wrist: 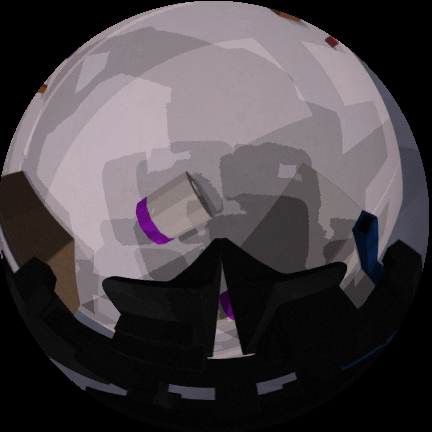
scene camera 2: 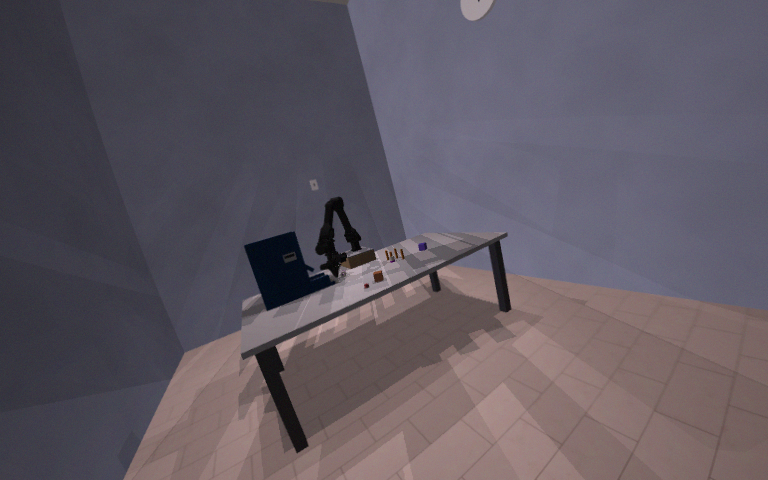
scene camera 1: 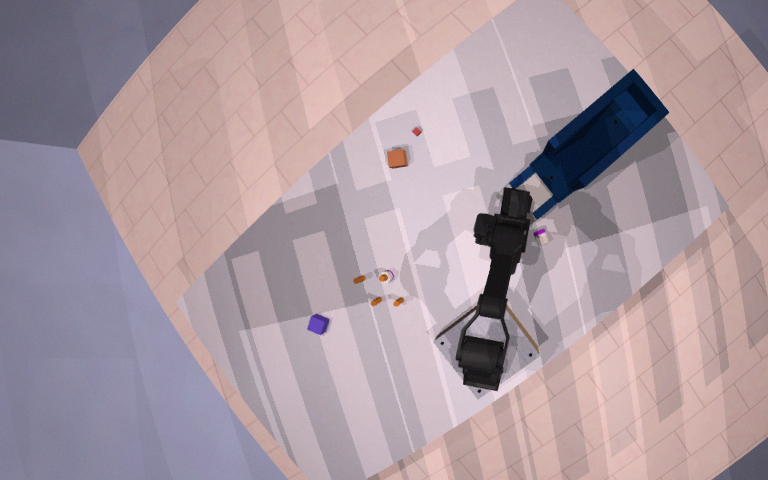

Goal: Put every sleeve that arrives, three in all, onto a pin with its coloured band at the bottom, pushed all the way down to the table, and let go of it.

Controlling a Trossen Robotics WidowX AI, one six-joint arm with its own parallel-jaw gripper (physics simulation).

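My gripper [wrist: 220, 243] is shut and empty, low over the table near the chute; its tips are hidden under the arm in the overhead view. A pale sleeve with a purple band [wrist: 176, 207] appears to lie on its side left of the fingertips. A second sleeve shows partly through the gap behind the fingers, its purple band [wrist: 228, 304] visible. One loose sleeve [scene camera 1: 542, 237] shows right of the arm in the overhead view. Another sleeve [scene camera 1: 389, 276] [scene camera 2: 392, 260] is around an orange pin [scene camera 1: 383, 277], low down. Three bare pins [scene camera 1: 359, 279] [scene camera 1: 376, 301] [scene camera 1: 398, 301] stand nearby.
A dark blue chute [scene camera 1: 594, 141] [scene camera 2: 277, 271] with a pale plate [scene camera 1: 536, 191] [wrist: 285, 220] at its mouth stands beside the gripper. A brown board [scene camera 2: 360, 258] [wrist: 37, 215] is near the arm's base. An orange block [scene camera 1: 397, 158], a small red cube [scene camera 1: 416, 131] and a purple block [scene camera 1: 318, 324] lie farther off.
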